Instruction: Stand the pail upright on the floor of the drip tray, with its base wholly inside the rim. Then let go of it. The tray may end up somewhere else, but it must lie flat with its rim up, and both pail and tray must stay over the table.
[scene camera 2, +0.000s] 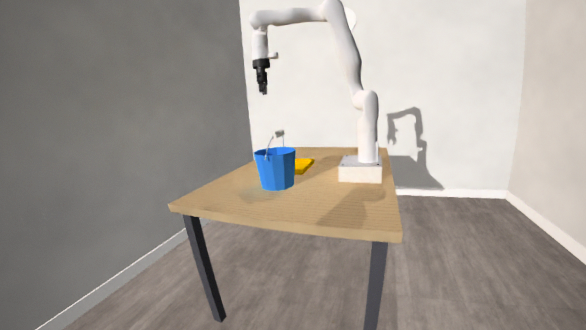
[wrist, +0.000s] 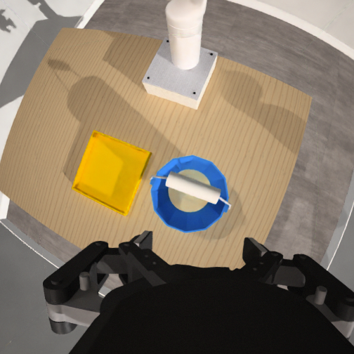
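Seen in the pictures: gripper, fingertip midpoint: (scene camera 2: 263, 94); arm's base, link origin: (scene camera 2: 368, 160).
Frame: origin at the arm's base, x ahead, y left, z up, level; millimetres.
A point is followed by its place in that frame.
A blue pail (scene camera 2: 276, 170) @(x 406, y 193, z 14 mm) (wrist: 187, 222) stands upright on the table, beside the tray and apart from it. Its wire handle stands up, with a white grip (scene camera 2: 279, 133) @(x 396, y 127, z 164 mm) (wrist: 193, 187) across the top of the pail. The yellow drip tray (scene camera 2: 303, 165) @(x 355, y -218, z -79 mm) (wrist: 106, 172) lies flat with its rim up; in the scene view it is partly hidden behind the pail. My gripper (scene camera 2: 263, 93) @(x 454, y 125, z 341 mm) (wrist: 197, 244) is open and empty, fingers pointing down, high above the table and well above the pail's handle.
The wooden table (scene camera 2: 300, 215) @(x 273, y 410, z -82 mm) (wrist: 250, 130) carries the arm's square base block (scene camera 2: 360, 173) @(x 45, y 88, z -38 mm) (wrist: 176, 75). In the wrist view the base stands beyond the pail and tray. The table's edge near the pail shows in both views. Shadows of the arm fall on the table.
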